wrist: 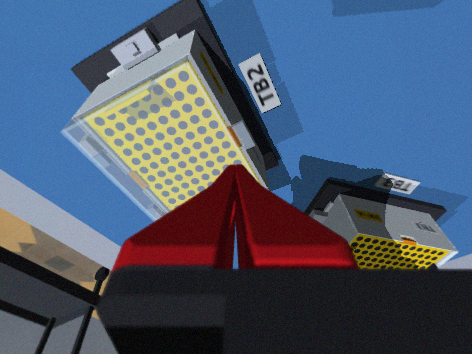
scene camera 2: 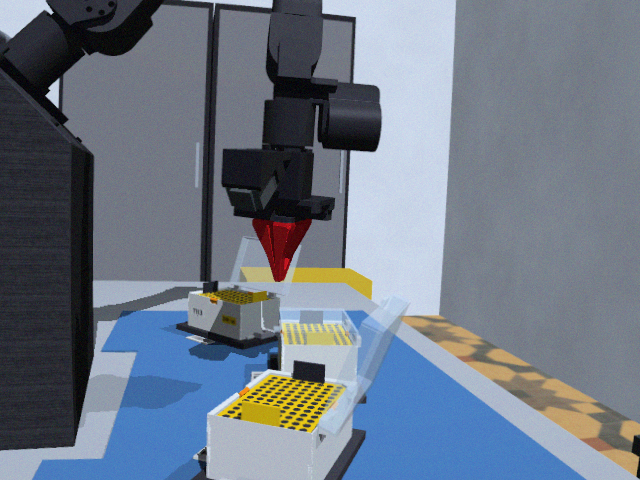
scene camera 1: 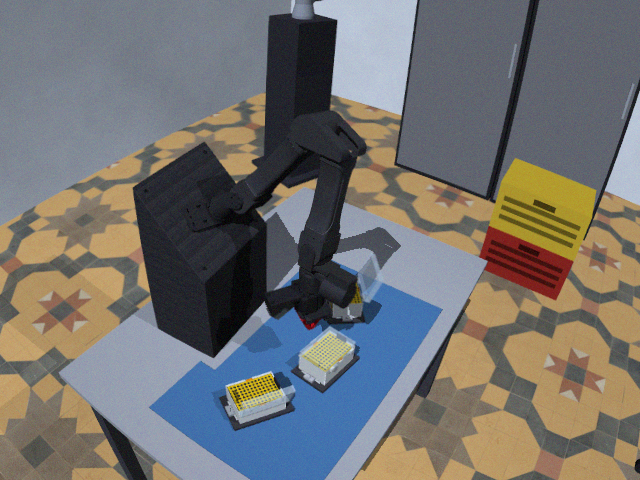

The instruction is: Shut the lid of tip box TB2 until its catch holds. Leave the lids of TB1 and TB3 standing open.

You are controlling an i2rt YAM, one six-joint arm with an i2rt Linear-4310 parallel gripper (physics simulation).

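Places are measured from the arm's base along level axes (x left, y down, z back), in centimetres.
Pixels of known places: gripper, between the fingertips: (wrist: 235, 176) (scene camera 2: 279, 280) (scene camera 1: 310, 328); arm's base, origin of its link: (scene camera 2: 14, 78) (scene camera 1: 216, 210).
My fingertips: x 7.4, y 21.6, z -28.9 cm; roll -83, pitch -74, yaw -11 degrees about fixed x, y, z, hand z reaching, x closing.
For each thing: its top centre in the pictures, then the offset to it from my fingertips. "pt": a spot on its surface instead. Level surfaces: height alone.
- Tip box TB2, centre of its top: (wrist: 197, 168) (scene camera 2: 306, 318) (scene camera 1: 324, 344) dx +2.5, dy +4.8, dz -3.0 cm
- TB1, a spot on its surface: (scene camera 2: 258, 446) pt dx -25.4, dy +8.2, dz -2.5 cm
- TB3, centre of its top: (wrist: 393, 265) (scene camera 2: 228, 292) (scene camera 1: 341, 288) dx +21.1, dy +5.9, dz +11.0 cm
- blue mat, height of its surface: dy +12.5 cm
- grey table, height of its surface: dy +12.8 cm
- white TB2 card, a spot on its surface: (wrist: 260, 83) pt dx +1.3, dy +12.3, dz +2.4 cm
Tip box TB2 (scene camera 1: 314, 373) (scene camera 2: 317, 362) (wrist: 172, 65) is the middle box. Its clear lid (scene camera 1: 330, 348) (wrist: 160, 135) lies down over the yellow rack; I cannot tell whether the catch holds. TB1 (scene camera 1: 261, 409) (scene camera 2: 258, 446) has its clear lid (scene camera 2: 382, 335) leaning open outward. TB3 (scene camera 1: 347, 312) (scene camera 2: 222, 316) (wrist: 392, 217) has its clear lid (scene camera 1: 369, 276) (scene camera 2: 247, 260) standing up; that lid does not show in the wrist view. My gripper (scene camera 1: 310, 325) (scene camera 2: 279, 280) (wrist: 235, 176) is shut and empty, its red tips above the mat near TB2 and TB3, apart from the boxes.
The boxes stand on dark bases on a blue mat (scene camera 1: 408, 330) (scene camera 2: 454, 413) on a grey table (scene camera 1: 113, 356). A white TB2 card (wrist: 260, 83) lies beside its box. The black arm pedestal (scene camera 1: 180, 279) (scene camera 2: 41, 284) stands at the table's side. Yellow and red crates (scene camera 1: 547, 206) stand beyond the table.
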